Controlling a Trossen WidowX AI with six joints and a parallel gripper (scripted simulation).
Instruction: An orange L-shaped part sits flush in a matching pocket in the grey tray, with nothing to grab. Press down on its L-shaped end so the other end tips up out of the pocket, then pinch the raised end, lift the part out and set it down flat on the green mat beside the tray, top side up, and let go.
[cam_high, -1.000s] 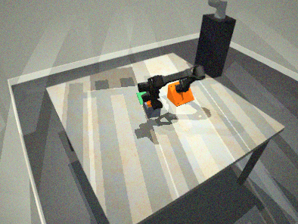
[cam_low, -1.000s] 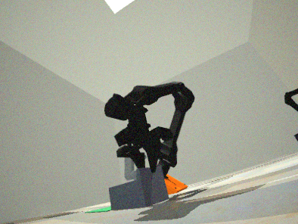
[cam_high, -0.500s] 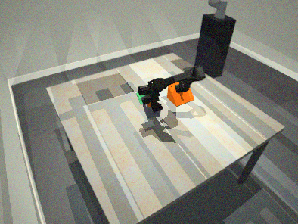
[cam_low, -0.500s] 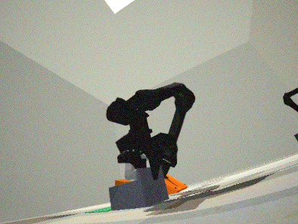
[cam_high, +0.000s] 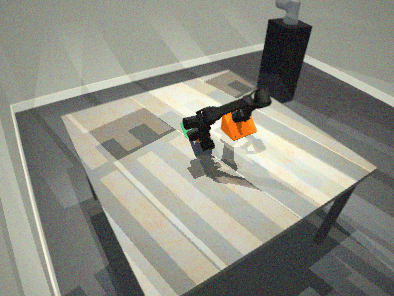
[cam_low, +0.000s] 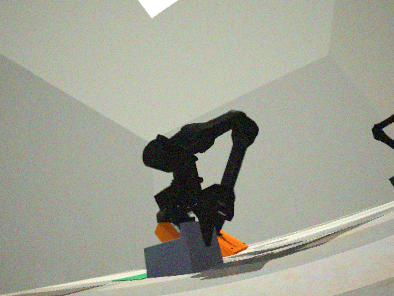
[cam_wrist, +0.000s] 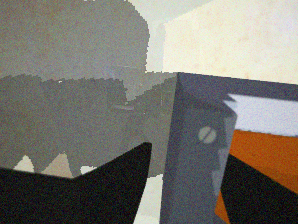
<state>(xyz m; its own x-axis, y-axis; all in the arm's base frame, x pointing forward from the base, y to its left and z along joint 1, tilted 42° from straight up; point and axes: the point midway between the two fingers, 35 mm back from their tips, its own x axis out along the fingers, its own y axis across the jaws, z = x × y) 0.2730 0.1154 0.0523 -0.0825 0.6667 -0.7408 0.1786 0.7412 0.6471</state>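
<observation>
Now: gripper tip 50 mm to the left of the orange L-shaped part, 10 mm below it and 10 mm past it. Also, from my gripper tip: green mat (220 mm to the right, 50 mm below, 50 mm behind).
</observation>
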